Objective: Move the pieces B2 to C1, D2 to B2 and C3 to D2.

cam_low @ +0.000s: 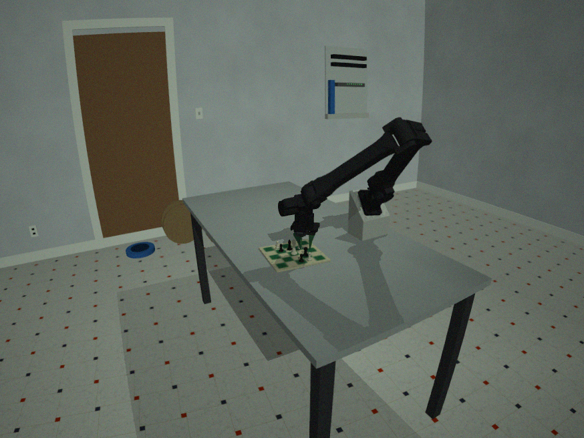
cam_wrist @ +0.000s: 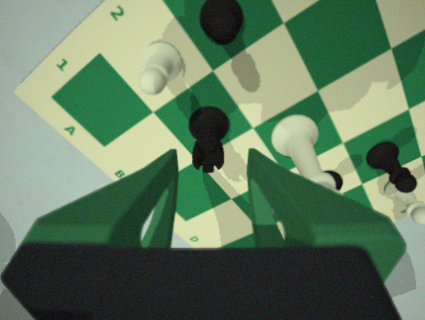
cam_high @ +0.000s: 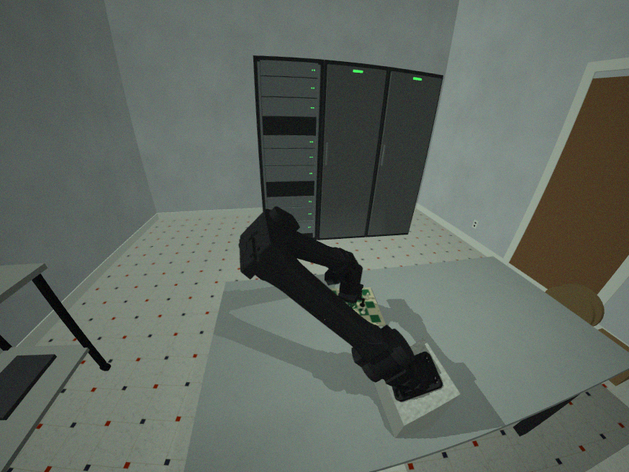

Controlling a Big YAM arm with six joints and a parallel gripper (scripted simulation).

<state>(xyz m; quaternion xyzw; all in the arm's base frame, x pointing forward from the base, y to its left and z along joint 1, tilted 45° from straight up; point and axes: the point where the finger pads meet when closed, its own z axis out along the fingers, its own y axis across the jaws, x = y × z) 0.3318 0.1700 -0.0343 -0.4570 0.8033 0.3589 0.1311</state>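
The tall white piece is 4 cm ahead of my hand and 3 cm to the right of it. Also, from my hand: chessboard: 4 cm below, 4 cm ahead, 3 cm to the right.
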